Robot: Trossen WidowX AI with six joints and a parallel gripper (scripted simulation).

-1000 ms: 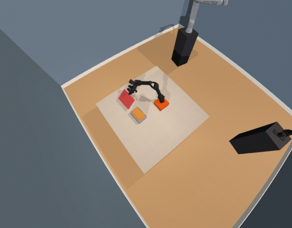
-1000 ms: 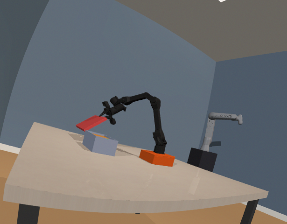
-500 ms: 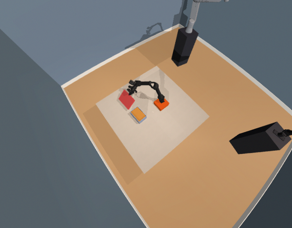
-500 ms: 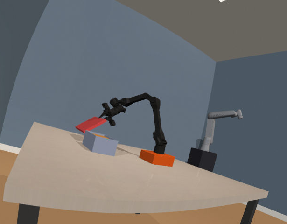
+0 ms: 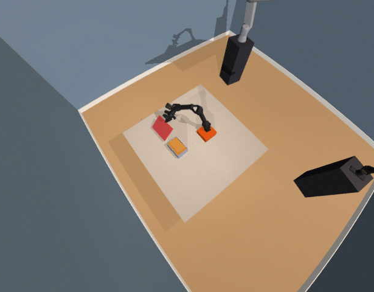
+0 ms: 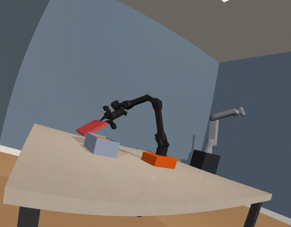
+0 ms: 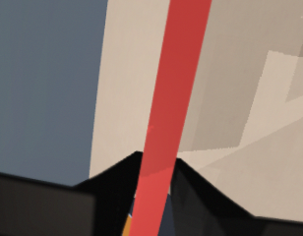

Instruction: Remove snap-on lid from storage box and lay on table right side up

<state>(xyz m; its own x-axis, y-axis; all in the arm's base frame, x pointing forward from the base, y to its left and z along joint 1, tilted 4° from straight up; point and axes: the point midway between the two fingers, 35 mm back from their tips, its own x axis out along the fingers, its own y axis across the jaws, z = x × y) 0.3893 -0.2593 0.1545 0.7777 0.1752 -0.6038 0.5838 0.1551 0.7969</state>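
Right now my gripper tip is 6 cm short of the red lid, 2 cm to the right of it and 5 cm above it. From my gripper tip the other things lie so: grey-blue storage box 29 cm to the left, 12 cm below.
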